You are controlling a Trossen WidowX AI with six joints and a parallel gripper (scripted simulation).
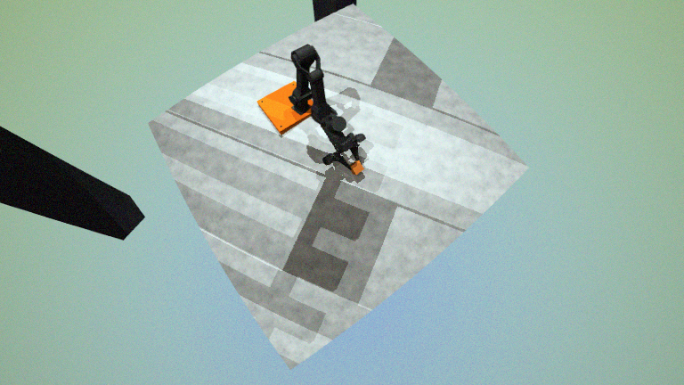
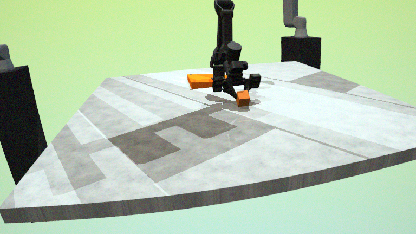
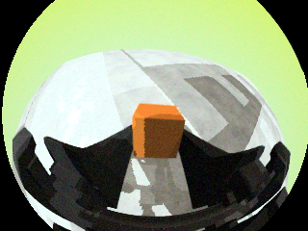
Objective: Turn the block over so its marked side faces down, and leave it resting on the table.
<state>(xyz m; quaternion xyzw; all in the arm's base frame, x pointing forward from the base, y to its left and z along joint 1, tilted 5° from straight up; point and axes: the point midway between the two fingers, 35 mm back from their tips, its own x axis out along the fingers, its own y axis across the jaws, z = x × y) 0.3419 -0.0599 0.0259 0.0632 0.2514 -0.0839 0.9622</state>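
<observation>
Right now the orange block is 1 cm below my gripper tip.
</observation>
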